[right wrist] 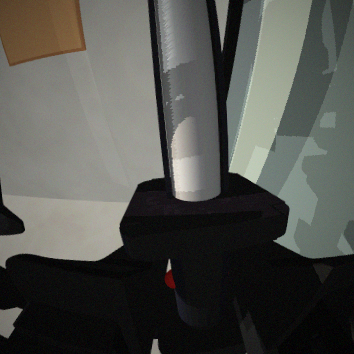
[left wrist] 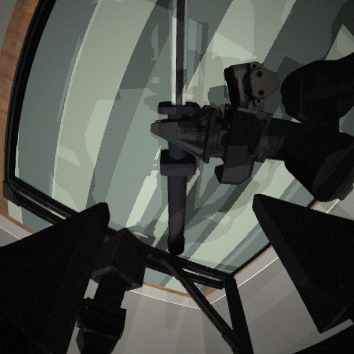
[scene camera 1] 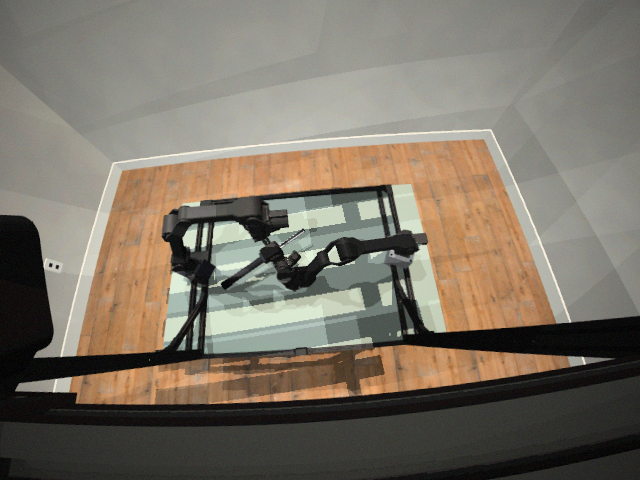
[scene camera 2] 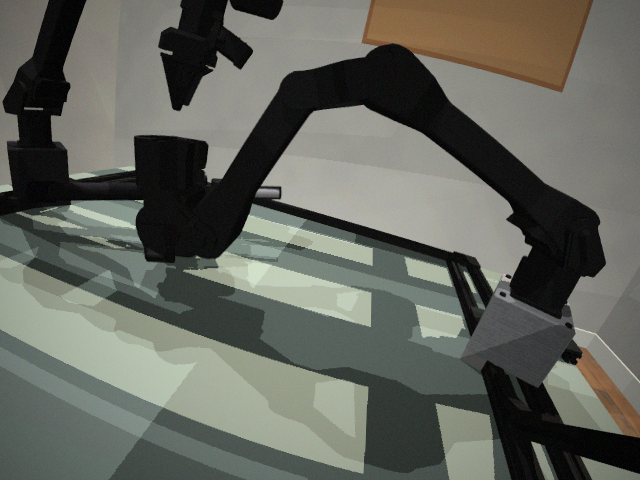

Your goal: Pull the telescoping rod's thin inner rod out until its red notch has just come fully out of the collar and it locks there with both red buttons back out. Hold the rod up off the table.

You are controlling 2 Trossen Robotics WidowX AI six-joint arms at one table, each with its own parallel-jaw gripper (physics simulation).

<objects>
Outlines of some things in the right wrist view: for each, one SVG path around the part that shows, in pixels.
My right gripper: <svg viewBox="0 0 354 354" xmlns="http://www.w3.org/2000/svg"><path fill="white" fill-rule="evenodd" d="M168 259L149 261L133 259L125 253L123 245L107 256L94 261L59 259L29 253L19 253L8 257L5 260L5 268L27 303L12 323L14 329L9 337L6 338L0 335L0 354L150 354ZM230 249L227 284L246 354L354 354L354 253L309 258L273 240Z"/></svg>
A telescoping rod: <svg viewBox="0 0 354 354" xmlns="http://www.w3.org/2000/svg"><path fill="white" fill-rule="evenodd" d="M147 0L164 177L151 178L151 180L142 181L137 184L119 222L119 232L125 253L133 259L144 259L144 261L170 260L171 269L164 275L164 285L158 311L157 345L160 354L245 354L243 338L227 284L230 249L275 240L277 237L282 236L286 231L289 206L284 200L242 175L228 172L226 99L215 0Z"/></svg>
</objects>
